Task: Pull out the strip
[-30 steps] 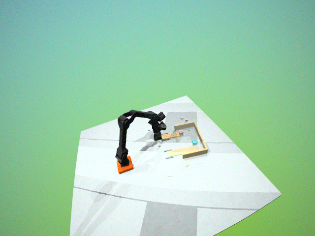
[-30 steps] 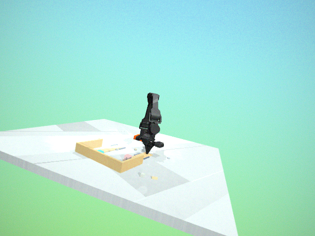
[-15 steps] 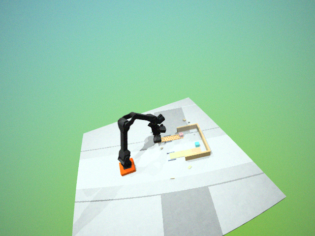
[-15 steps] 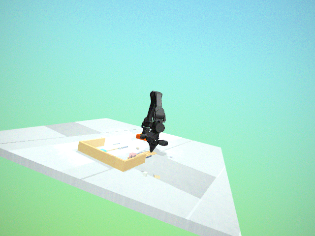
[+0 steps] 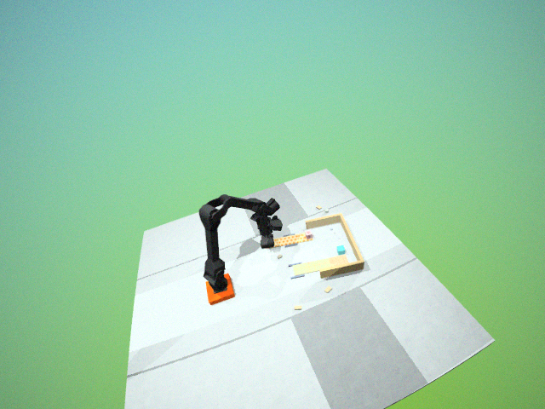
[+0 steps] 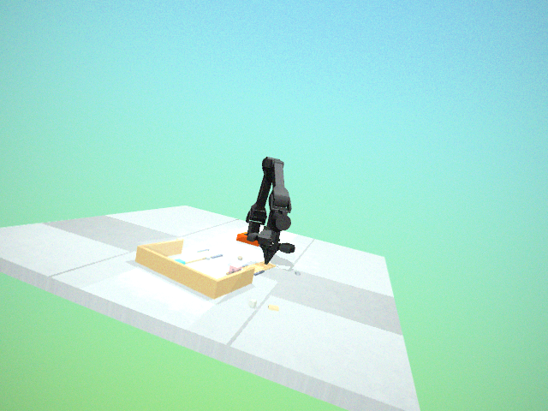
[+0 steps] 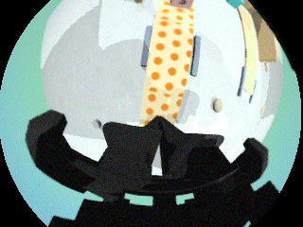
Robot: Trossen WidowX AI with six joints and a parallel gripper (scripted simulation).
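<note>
Now: gripper tip 9 cm short of the orange dotted strip and 1 cm to the left of it. The rest, counted from my gripper tip: pink labelled cube 20 cm ahead, 2 cm to the right, 2 cm above.
</note>
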